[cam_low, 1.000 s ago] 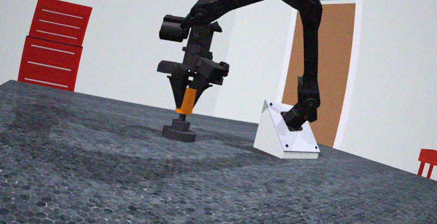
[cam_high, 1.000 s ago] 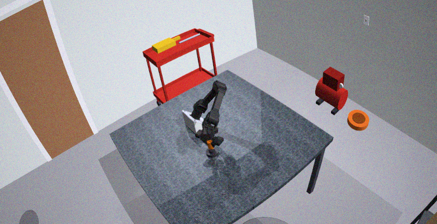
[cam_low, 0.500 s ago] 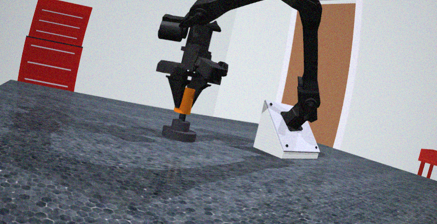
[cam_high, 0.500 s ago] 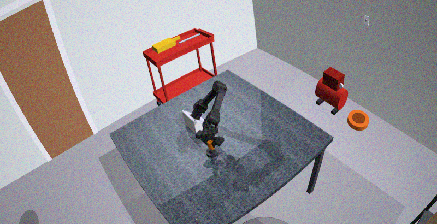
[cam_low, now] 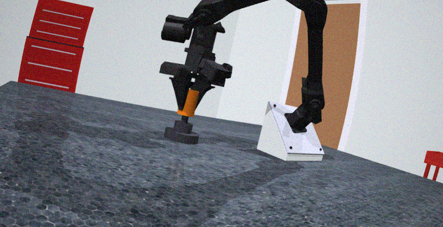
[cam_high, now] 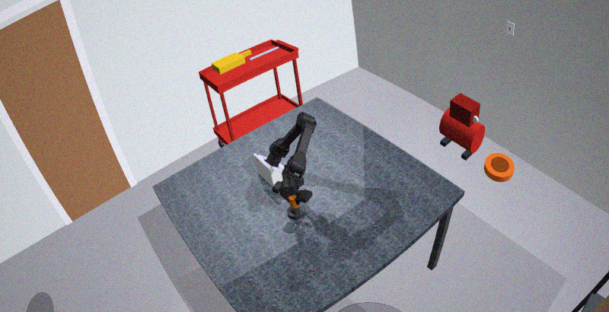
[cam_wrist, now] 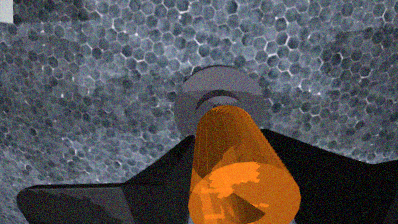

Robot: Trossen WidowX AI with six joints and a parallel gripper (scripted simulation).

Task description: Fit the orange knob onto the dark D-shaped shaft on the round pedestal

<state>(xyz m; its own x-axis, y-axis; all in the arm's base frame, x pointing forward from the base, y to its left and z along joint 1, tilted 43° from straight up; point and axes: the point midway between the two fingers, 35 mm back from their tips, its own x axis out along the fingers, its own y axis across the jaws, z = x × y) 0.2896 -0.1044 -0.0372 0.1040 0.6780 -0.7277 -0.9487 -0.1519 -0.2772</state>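
My gripper tip is 20 mm below the orange knob. From my gripper tip the other things lie so: pedestal 40 mm below.
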